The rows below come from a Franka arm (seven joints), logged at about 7 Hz.
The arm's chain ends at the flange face. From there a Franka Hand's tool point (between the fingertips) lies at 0.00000 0.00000 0.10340 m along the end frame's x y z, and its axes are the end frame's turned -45 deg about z.
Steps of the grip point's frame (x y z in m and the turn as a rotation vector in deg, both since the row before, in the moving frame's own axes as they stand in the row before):
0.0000, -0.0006, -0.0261, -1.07, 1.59, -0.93
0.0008, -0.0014, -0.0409, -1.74, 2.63, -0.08
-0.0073, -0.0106, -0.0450, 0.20, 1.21, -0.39
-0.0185, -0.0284, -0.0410, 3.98, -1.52, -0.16
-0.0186, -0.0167, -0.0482, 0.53, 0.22, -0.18
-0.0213, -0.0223, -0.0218, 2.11, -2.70, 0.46
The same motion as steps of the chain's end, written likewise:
-0.0038, 0.0003, -0.0260, 0.37, 1.88, -0.93
-0.0060, -0.0004, -0.0407, 0.63, 3.09, -0.08
-0.0139, -0.0005, -0.0450, 1.00, 0.71, -0.39
-0.0261, -0.0039, -0.0407, 1.74, -3.89, -0.16
-0.0246, 0.0023, -0.0482, 0.53, -0.22, -0.18
-0.0247, -0.0014, -0.0216, -0.42, -3.40, 0.46

